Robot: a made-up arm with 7 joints. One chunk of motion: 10 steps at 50 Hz.
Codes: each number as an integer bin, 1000 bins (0 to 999) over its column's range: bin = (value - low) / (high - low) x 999, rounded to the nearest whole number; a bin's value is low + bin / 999 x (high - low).
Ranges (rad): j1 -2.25..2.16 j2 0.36..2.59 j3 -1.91..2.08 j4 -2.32..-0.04 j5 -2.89..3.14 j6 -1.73..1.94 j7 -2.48..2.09
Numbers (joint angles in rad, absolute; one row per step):
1: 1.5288 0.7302 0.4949 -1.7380 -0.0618 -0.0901 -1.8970
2: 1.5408 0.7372 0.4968 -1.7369 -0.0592 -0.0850 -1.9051
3: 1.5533 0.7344 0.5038 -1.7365 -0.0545 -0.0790 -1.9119
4: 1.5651 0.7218 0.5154 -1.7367 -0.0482 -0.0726 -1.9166
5: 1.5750 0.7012 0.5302 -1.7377 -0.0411 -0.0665 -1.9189
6: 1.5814 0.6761 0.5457 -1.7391 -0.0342 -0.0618 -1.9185
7: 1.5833 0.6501 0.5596 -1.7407 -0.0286 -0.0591 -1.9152
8: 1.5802 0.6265 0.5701 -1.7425 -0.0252 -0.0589 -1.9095
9: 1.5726 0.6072 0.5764 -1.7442 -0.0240 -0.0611 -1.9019
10: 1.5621 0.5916 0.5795 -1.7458 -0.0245 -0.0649 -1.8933
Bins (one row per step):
1: 856 166 602 255 469 446 127
2: 859 169 603 255 469 448 126
3: 862 168 604 256 470 449 124
4: 864 162 607 256 471 451 123
5: 866 153 611 255 472 453 123
6: 868 142 615 255 473 454 123
7: 868 130 618 254 474 455 123
8: 868 119 621 253 475 455 125
9: 866 111 623 252 475 454 126
10: 864 104 623 252 475 453 128

